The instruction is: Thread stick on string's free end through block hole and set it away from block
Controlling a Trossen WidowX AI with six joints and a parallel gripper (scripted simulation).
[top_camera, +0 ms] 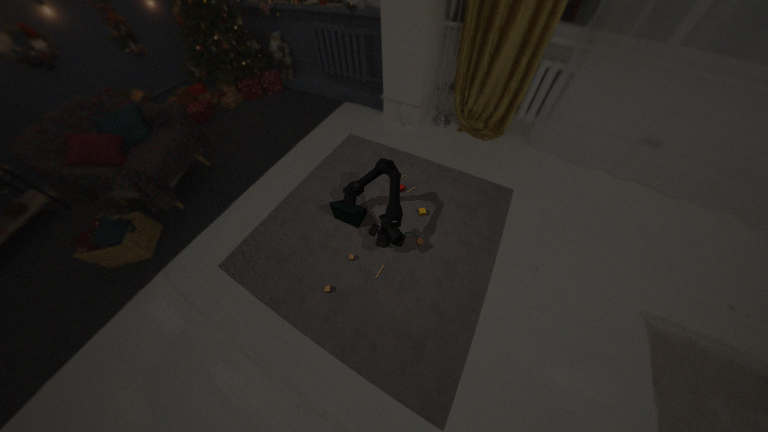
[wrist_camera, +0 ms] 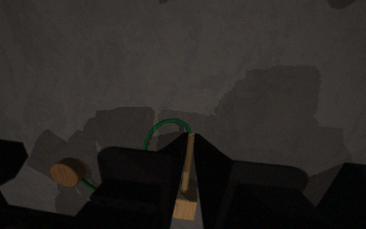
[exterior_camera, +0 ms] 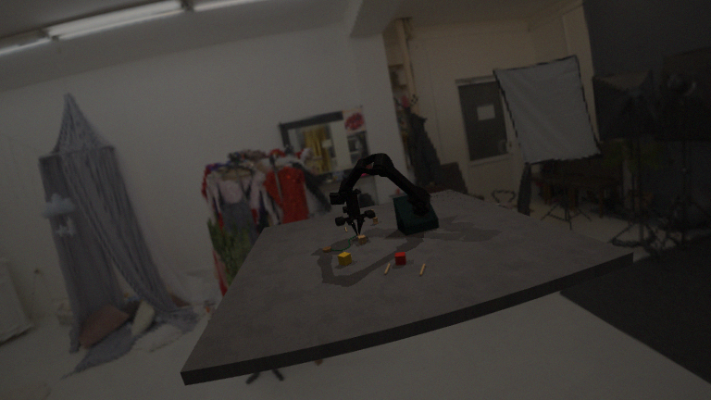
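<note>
My gripper tip is now 90 mm to the right of the wooden block and 10 mm past it. Round my gripper tip: round wooden button: 160 mm ahead, 100 mm to the left, 10 mm below; yellow cube: 270 mm to the left, 90 mm ahead; thin wooden stick: 20 mm to the left.
</note>
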